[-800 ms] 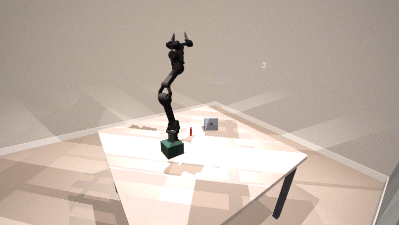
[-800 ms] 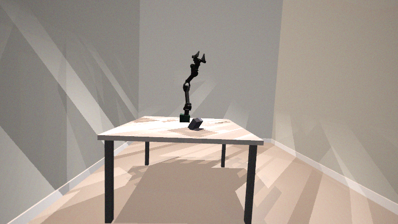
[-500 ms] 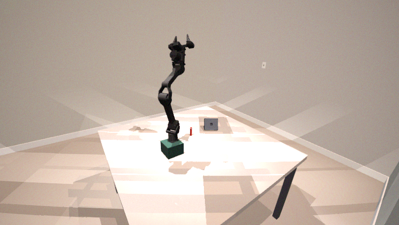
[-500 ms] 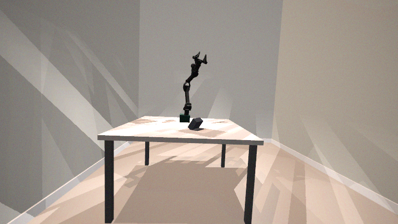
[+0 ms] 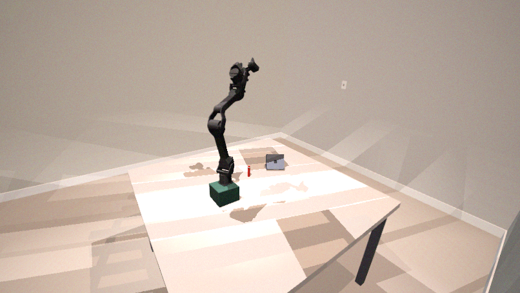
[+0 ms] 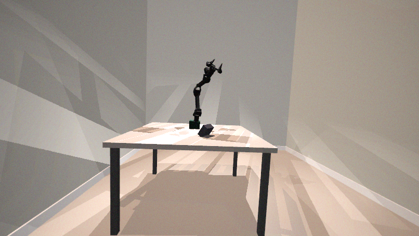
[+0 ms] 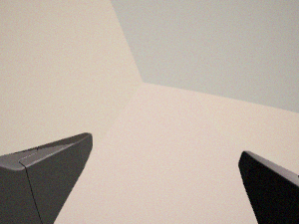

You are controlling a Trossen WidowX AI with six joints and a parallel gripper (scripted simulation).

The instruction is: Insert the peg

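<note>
The red square peg is 50 mm behind my gripper tip, 90 mm to the right of it and 700 mm below it. Also, from my gripper tip: panel: 180 mm ahead, 130 mm to the right, 700 mm below.
</note>
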